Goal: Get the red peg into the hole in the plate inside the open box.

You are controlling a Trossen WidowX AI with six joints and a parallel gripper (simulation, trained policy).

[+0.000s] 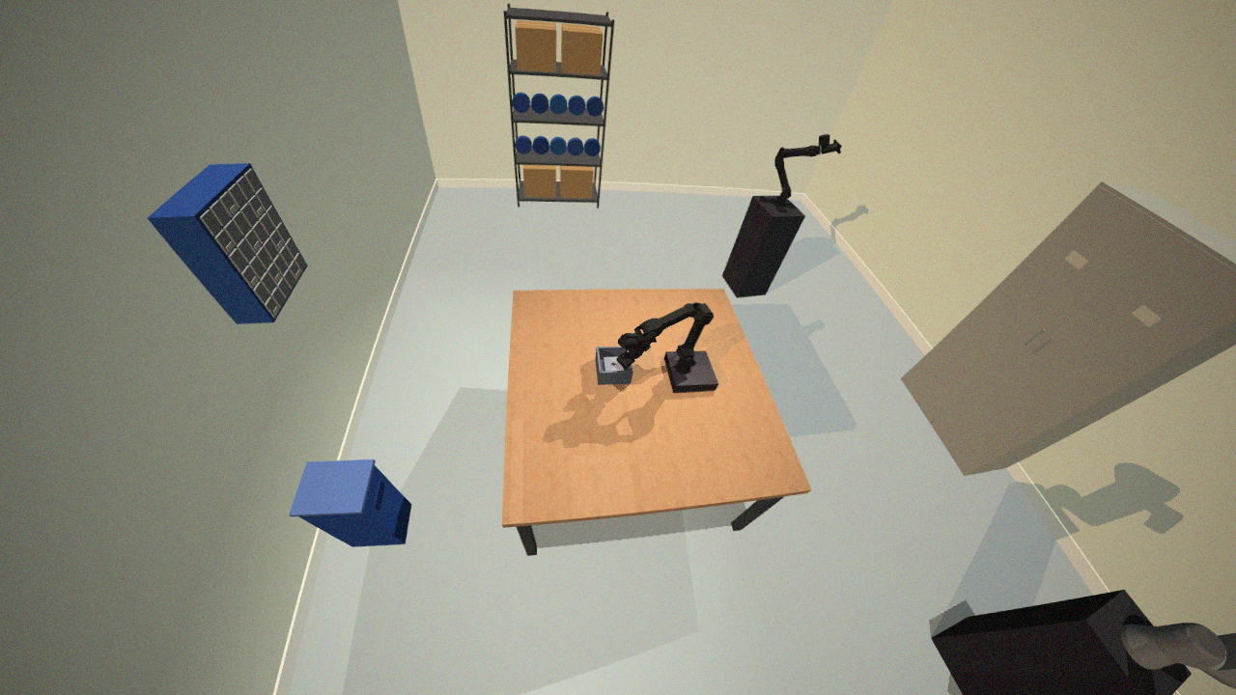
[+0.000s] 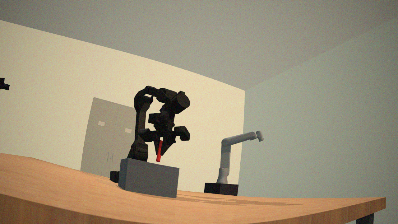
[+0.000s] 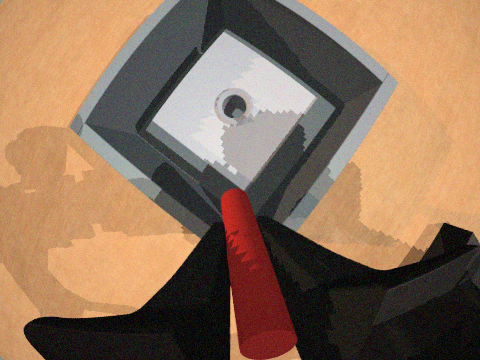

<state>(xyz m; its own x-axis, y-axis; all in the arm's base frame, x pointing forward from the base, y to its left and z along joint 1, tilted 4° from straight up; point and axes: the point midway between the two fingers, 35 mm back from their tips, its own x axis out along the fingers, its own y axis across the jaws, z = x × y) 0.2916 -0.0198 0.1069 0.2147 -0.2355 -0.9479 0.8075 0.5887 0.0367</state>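
My gripper tip is now 9 cm above the pale plate, 6 cm to the left of it and 4 cm short of it. Round my gripper tip: red peg (2 cm above); grey box (11 cm below, 6 cm to the right, 4 cm ahead).
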